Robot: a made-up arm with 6 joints.
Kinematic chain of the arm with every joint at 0, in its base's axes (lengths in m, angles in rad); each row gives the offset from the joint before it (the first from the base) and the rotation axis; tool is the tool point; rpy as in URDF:
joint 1: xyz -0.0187 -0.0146 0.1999 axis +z
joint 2: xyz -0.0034 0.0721 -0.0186 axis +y
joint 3: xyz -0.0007 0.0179 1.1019 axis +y
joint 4: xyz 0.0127 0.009 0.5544 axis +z
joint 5: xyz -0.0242 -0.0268 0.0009 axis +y
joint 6: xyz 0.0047 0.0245 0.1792 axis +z
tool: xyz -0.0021 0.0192 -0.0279 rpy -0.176 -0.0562 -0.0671
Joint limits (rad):
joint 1: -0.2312..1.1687
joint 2: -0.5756..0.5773
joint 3: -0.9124..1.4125
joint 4: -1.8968..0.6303
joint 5: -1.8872..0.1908
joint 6: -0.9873..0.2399
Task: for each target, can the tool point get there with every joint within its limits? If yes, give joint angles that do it. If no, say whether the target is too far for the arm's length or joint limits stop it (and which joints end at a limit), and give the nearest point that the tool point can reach.
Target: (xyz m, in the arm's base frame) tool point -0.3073 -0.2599 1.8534
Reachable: yes | joints 0.9681 -0.3874 0.6839 0.1141 -1.0272 -0.2313
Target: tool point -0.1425 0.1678 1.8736
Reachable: yes | joints 0.8386 0.0706 0.0956 -0.6403 -1.4992 -0.6989
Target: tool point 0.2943 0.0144 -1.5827
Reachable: no: joint limits stop it (at a limit: joint 2, joint 3, joint 4) | nearest point 1.1219 0.0911 0.7833 | short by 2.508 m
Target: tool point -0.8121 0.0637 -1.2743
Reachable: no: joint limits stop it (at a limit: joint 2, joint 3, joint 5, joint 6) | nearest point -1.1594 0.0980 0.9877 | short by 2.289 m
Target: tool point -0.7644 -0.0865 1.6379
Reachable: yes | joints 0.2975 -0.1818 -0.5696 -0.2500 -1.1276 -0.7489
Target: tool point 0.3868 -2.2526 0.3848
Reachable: no: too far | nearest point -0.5113 -1.1438 1.0326 | short by 1.567 m
